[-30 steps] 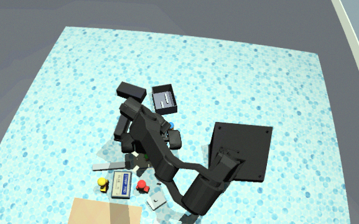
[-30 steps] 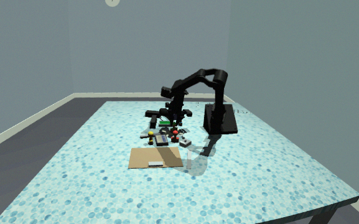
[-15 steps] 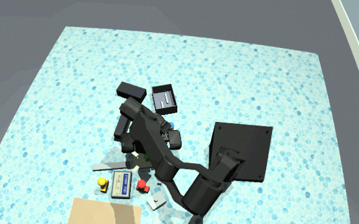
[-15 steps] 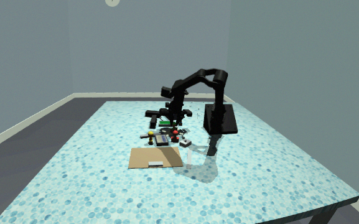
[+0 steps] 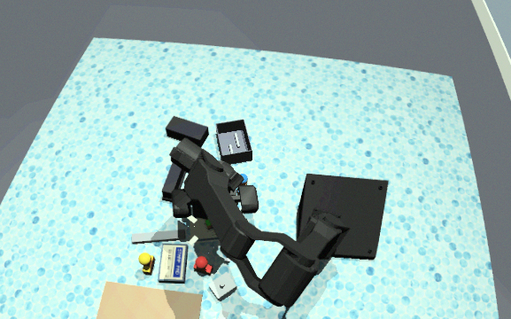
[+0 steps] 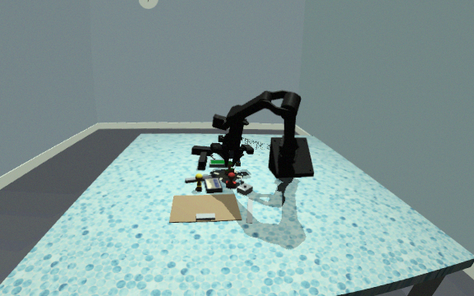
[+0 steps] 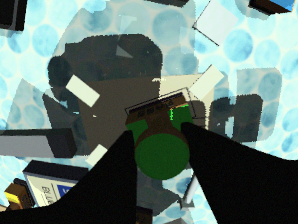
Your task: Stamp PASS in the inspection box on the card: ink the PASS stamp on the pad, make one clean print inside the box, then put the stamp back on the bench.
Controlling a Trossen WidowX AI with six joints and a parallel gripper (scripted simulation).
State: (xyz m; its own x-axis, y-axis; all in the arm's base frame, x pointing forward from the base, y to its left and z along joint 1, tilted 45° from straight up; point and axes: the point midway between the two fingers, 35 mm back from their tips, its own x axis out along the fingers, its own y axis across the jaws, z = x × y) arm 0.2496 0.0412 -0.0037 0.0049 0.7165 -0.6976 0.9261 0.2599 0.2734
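My gripper tip is now 40 mm above the beige card and 10 mm to the right of it. The rest, counted from my gripper tip: green ink pad (100 mm to the right, 50 mm ahead, 30 mm below); green-knobbed stamp (20 mm below); blue-knobbed stamp (110 mm to the right, 40 mm behind, 20 mm below).
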